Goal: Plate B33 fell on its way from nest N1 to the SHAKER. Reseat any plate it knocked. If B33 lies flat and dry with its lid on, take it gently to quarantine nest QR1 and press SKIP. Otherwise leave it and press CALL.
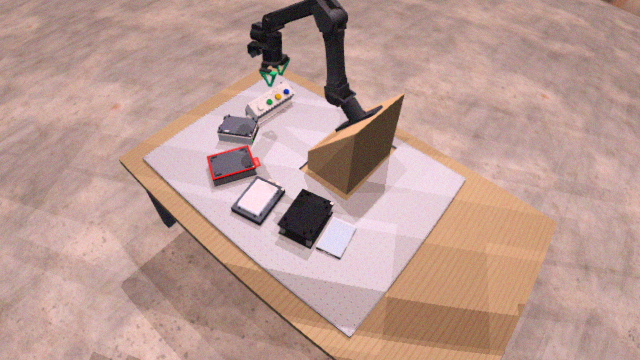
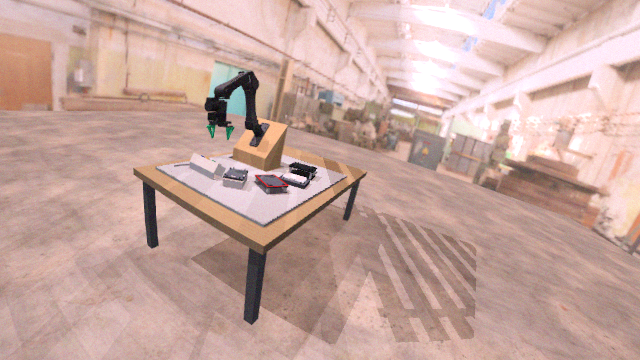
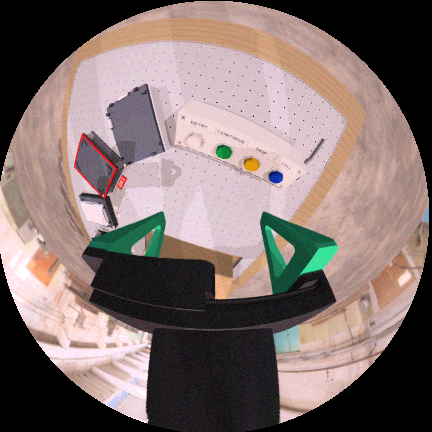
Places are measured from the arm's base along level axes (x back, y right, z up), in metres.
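Pixels of known places: gripper, between the fingertips: [image 1: 275, 81] [image 2: 220, 139] [image 3: 212, 216]; arm's base, origin of its link: [image 1: 358, 120] [image 2: 259, 134].
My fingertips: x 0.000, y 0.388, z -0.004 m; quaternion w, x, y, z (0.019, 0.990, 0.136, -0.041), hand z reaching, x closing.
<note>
For each thing: its middle in the pictures, then the offset to it from my fingertips. "*": a spot on its surface instead.
- button box, middle of its body: [image 3: 242, 143] [image 1: 270, 101] [image 2: 207, 164] dy +0.058, dx +0.023, dz -0.146 m
- yellow SKIP button, middle of its body: [image 3: 251, 163] [image 1: 277, 96] dy +0.034, dx +0.046, dz -0.124 m
- blue CALL button, middle of its body: [image 3: 275, 176] [image 1: 286, 91] dy +0.029, dx +0.096, dz -0.124 m
- thin pale plate, middle of its body: [image 1: 336, 236] dy -0.542, dx -0.339, dz -0.175 m
- black nest, middle of its body: [image 1: 306, 217] [image 2: 302, 170] dy -0.427, dx -0.350, dz -0.154 m
- white plate, middle of its body: [image 1: 257, 196] [image 3: 93, 212] [image 2: 294, 177] dy -0.243, dx -0.383, dz -0.157 m
- Red-edged nest QR1, middle of its body: [image 3: 95, 164] [image 1: 231, 165] [image 2: 270, 183] dy -0.061, dx -0.333, dz -0.165 m
- grey device, a spot on its surface: [image 3: 135, 125] [image 1: 239, 123] * dy +0.052, dx -0.173, dz -0.133 m
- thin dark rod, a spot on its surface: [image 3: 315, 151] * dy +0.113, dx +0.190, dz -0.181 m
My gripper [image 1: 276, 80] [image 2: 221, 138] [image 3: 212, 216] is open and empty, high above the mat near the button box [image 1: 254, 111] [image 2: 204, 165] [image 3: 220, 116]. The yellow SKIP button [image 1: 278, 96] [image 3: 251, 164] and blue CALL button [image 1: 286, 91] [image 3: 275, 177] face up. A thin pale plate [image 1: 337, 238] lies flat beside the black nest [image 1: 306, 216] [image 2: 303, 169]; its label, lid and dryness cannot be told. A white plate [image 1: 258, 198] [image 2: 296, 177] [image 3: 96, 210] sits on the dark nest beside it. Red-edged nest QR1 [image 1: 231, 164] [image 2: 271, 182] [image 3: 95, 165] bears no plate.
A grey device [image 1: 238, 126] [image 2: 235, 176] [image 3: 135, 125] stands between QR1 and the button box. The wooden wedge [image 1: 372, 150] [image 2: 257, 157] under my arm rises behind the nests. A thin dark rod [image 3: 315, 151] stands at the CALL end of the box.
</note>
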